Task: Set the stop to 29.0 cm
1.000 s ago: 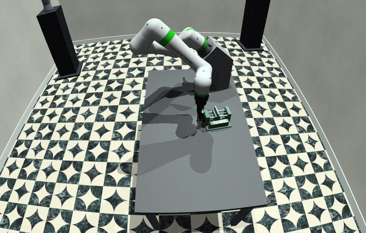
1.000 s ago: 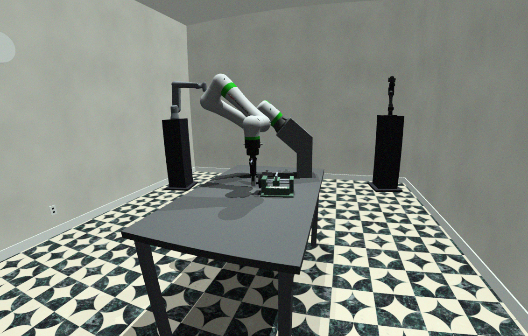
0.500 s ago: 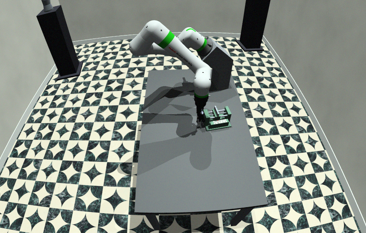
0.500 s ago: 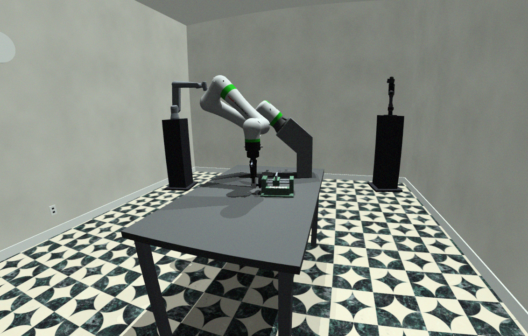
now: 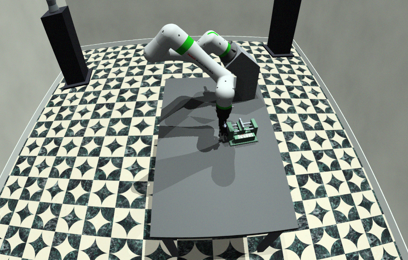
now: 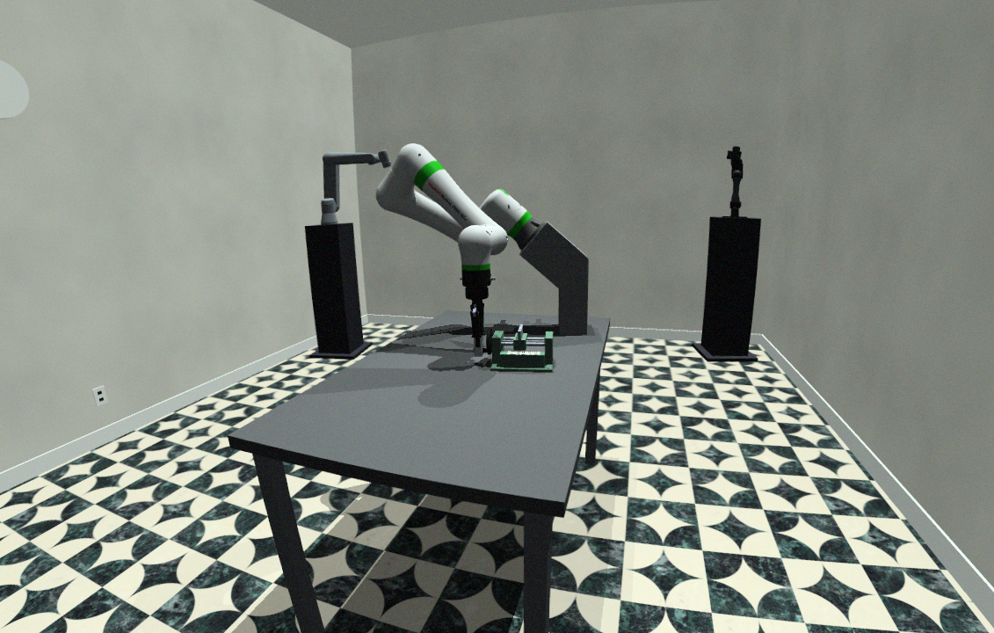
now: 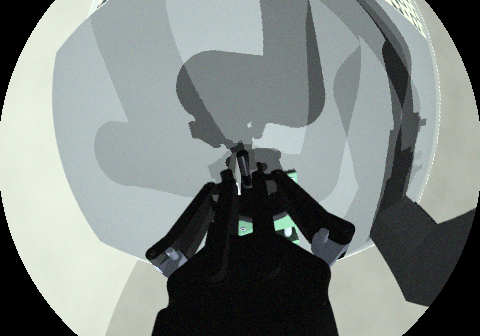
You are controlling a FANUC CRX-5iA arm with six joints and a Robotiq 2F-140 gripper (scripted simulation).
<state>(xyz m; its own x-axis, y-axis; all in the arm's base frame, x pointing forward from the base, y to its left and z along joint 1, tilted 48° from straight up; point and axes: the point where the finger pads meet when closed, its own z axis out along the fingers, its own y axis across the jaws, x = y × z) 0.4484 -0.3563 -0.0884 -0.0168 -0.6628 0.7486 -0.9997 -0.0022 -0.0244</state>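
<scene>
Right now my hand is 140 mm to the right of the green stop fixture and 30 mm below it. Also, from my hand: black handwheel 20 mm to the left, 10 mm below.
</scene>
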